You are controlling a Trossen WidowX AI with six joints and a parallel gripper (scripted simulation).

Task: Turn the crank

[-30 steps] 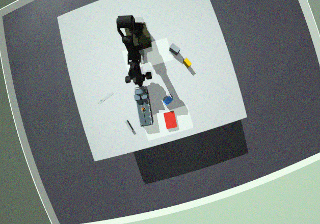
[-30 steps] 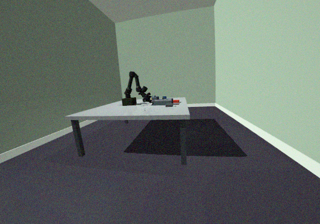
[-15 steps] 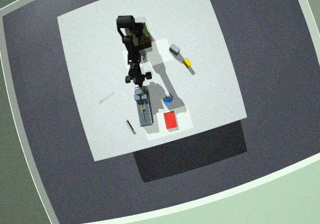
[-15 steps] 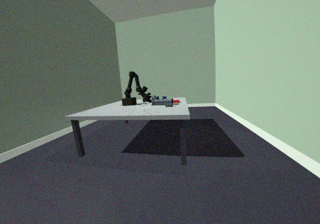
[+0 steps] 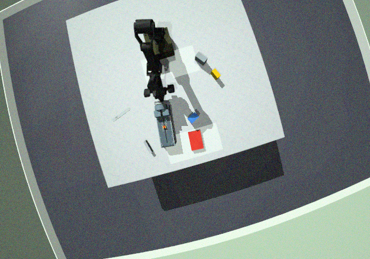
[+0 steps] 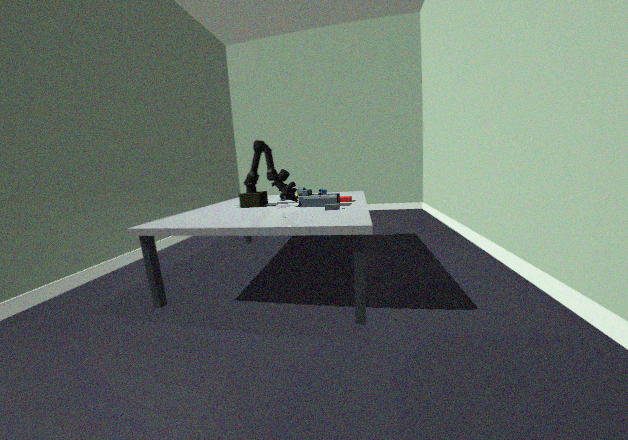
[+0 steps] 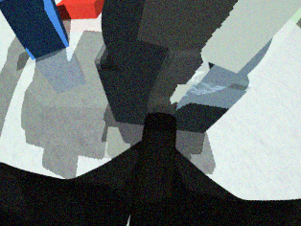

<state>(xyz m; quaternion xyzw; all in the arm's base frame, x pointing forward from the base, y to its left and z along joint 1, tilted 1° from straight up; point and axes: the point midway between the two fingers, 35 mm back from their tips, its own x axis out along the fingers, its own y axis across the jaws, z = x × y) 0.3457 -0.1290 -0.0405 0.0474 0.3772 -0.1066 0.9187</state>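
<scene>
My gripper tip is 3 cm below the crank handle and 2 cm past it. From my gripper tip the other things lie so: red pointer: 16 cm ahead, 5 cm above, 4 cm to the right; blue block: 18 cm ahead, 14 cm to the left, 1 cm above; pale strip: 30 cm to the right, 3 cm below, 3 cm behind.
</scene>
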